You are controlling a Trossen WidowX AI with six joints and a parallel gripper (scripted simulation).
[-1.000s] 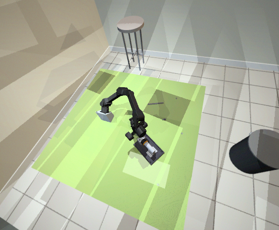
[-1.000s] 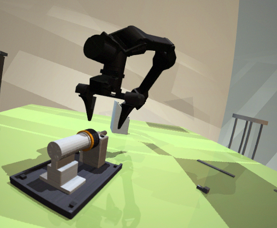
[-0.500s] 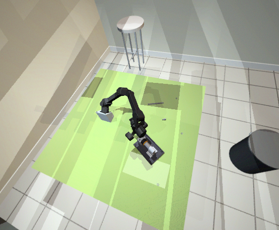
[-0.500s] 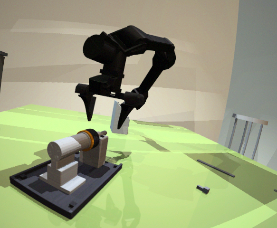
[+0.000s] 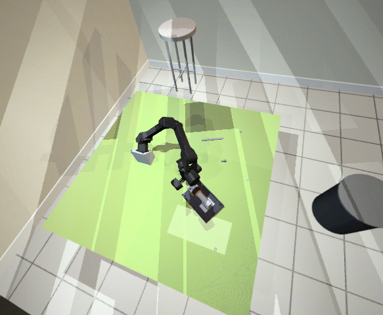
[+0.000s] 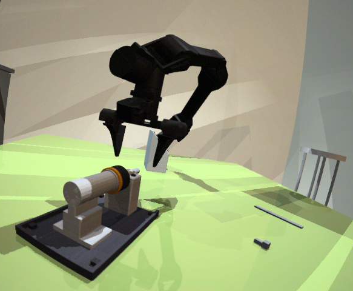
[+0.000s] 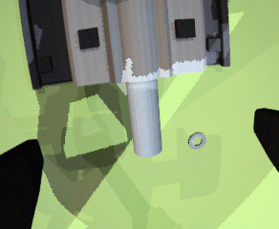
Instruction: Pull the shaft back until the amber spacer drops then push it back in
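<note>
Now: gripper tip 40 mm short of the grey shaft, 20 mm to the left of it and 20 mm above it. From my gripper tip the other things lie so: black spacer (70 mm ahead, 30 mm to the right, 20 mm below); then amber spacer (80 mm ahead, 30 mm to the right, 20 mm below).
</note>
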